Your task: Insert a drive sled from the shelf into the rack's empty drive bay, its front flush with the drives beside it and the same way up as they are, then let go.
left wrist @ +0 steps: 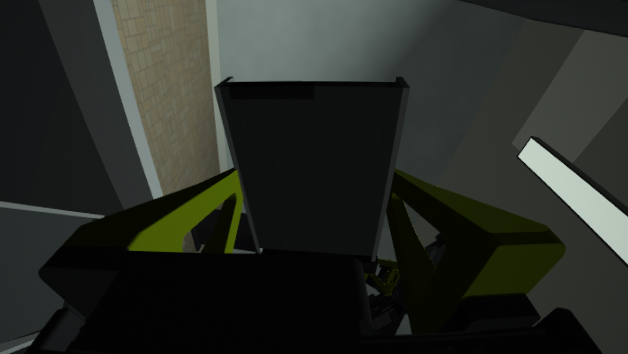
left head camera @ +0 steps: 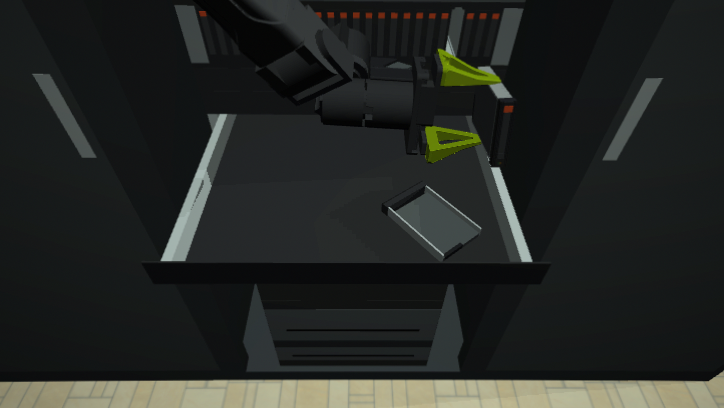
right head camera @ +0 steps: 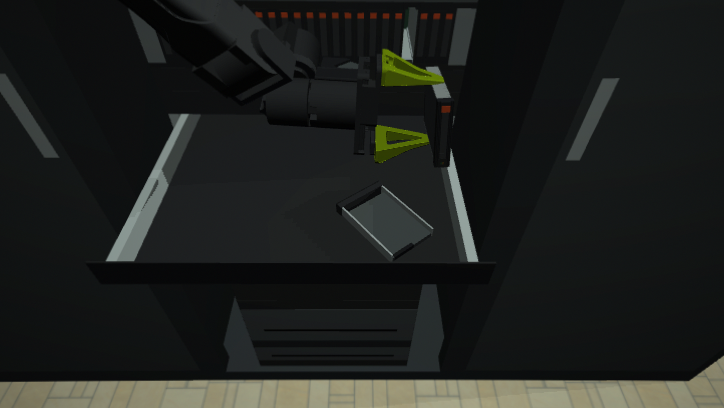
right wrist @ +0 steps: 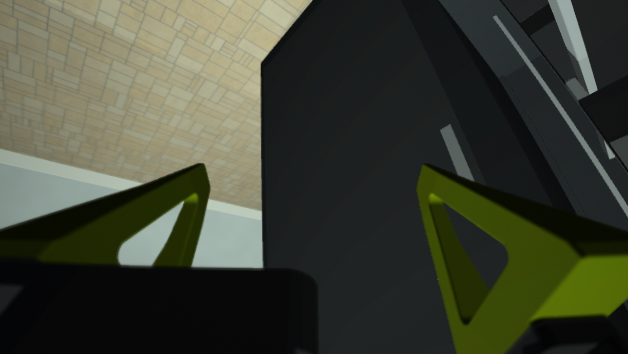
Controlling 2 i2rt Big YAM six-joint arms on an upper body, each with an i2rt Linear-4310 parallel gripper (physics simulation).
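Places are measured from the left arm's base along level axes (x ahead, y left, z up), in millimetres.
Where they show: left gripper, fingertip midpoint: (left wrist: 313, 176) (left head camera: 491, 111); right gripper, fingertip midpoint: (right wrist: 313, 175).
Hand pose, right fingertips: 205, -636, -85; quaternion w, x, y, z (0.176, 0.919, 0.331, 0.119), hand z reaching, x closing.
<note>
After its pixels a point has its place, as x, y, z.
My left gripper (left head camera: 490, 108) @(555, -430, -208) (right head camera: 435, 108) @(555, -430, -208) (left wrist: 313, 176) @(555, -430, -208) is shut on a drive sled (left head camera: 503, 132) @(490, -424, -192) (right head camera: 442, 132) @(490, -424, -192) (left wrist: 310, 135) @(585, -419, -214). The sled stands on edge, its dark front toward the head cameras and its orange tab at the top, above the shelf's right rail and in front of the rack. The row of drives (left head camera: 374, 38) @(722, -291, -195) (right head camera: 341, 38) @(721, -308, -195) behind has orange tabs at the top. The empty bay (left head camera: 457, 25) (right head camera: 412, 20) shows as a grey gap near the row's right end. A second sled (left head camera: 435, 223) @(506, -375, -358) (right head camera: 387, 223) @(506, -374, -358) lies flat and open side up on the shelf. My right gripper (right wrist: 313, 175) @(205, -636, -85) is open and empty.
The pulled-out shelf (left head camera: 283, 217) @(523, -162, -365) (right head camera: 227, 217) @(523, -148, -365) has light side rails and a dark front lip (left head camera: 344, 273) @(415, -252, -349) (right head camera: 288, 273) @(415, -249, -348). Dark cabinets with grey handles (left head camera: 633, 119) @(701, -718, -319) (right head camera: 592, 119) @(701, -717, -319) stand on both sides. My left arm (left head camera: 303, 60) @(520, -212, -127) (right head camera: 243, 60) @(513, -218, -123) covers part of the drive row.
</note>
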